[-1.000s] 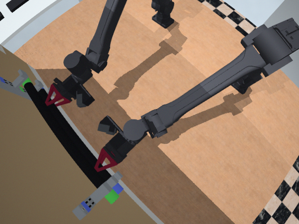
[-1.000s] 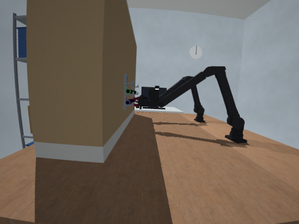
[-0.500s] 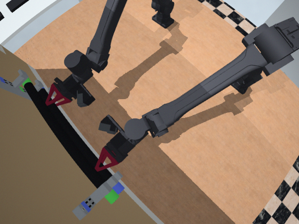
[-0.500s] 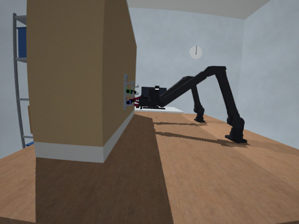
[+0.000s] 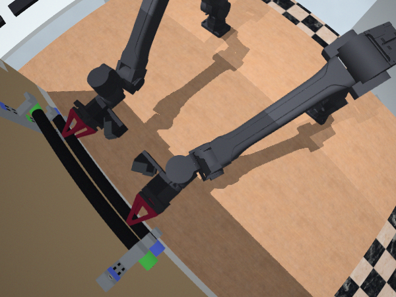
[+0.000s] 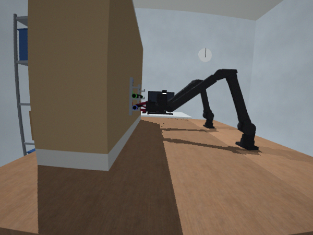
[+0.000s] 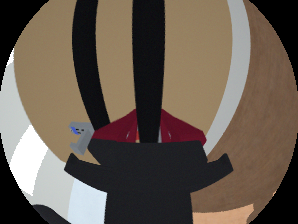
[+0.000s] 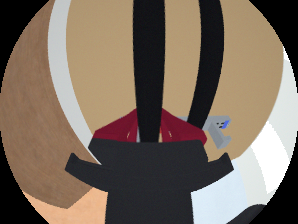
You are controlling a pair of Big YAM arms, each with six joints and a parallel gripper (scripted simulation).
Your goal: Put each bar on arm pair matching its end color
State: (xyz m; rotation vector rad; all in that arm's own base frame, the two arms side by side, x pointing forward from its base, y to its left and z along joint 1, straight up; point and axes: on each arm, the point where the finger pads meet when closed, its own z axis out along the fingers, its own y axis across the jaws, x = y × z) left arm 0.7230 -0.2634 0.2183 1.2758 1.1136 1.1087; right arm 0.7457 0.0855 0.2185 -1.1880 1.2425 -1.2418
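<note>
Now: right hand 150 mm to the right of the blue-ended bar. The rest, counted from my right hand: brown wall: 200 mm ahead, 170 mm to the left, 230 mm above; green-ended bar: 10 mm ahead, 150 mm to the left, 70 mm above.
</note>
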